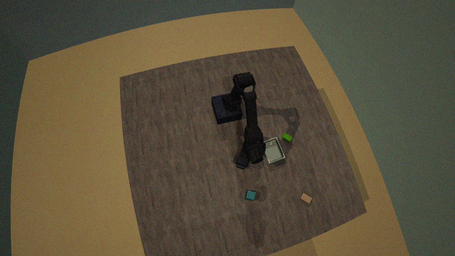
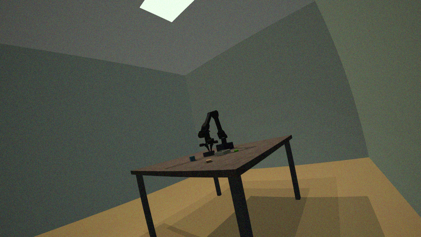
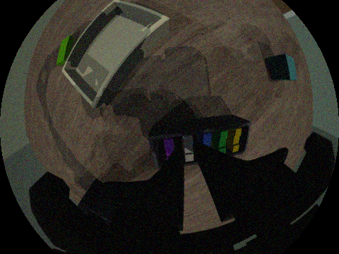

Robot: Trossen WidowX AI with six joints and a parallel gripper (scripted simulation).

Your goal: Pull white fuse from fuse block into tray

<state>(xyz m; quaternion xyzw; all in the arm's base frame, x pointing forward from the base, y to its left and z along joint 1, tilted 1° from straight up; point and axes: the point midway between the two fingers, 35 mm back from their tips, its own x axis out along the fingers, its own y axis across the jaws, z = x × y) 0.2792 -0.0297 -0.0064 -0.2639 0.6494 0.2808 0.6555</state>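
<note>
Now: the white fuse 10 mm below my gripper tip. Also, from my gripper tip: purple fuse (10 mm to the left, 10 mm below, 10 mm behind); green fuse (30 mm to the right, 30 mm ahead, 10 mm below); blue fuse (10 mm to the right, 10 mm below, 10 mm ahead).
</note>
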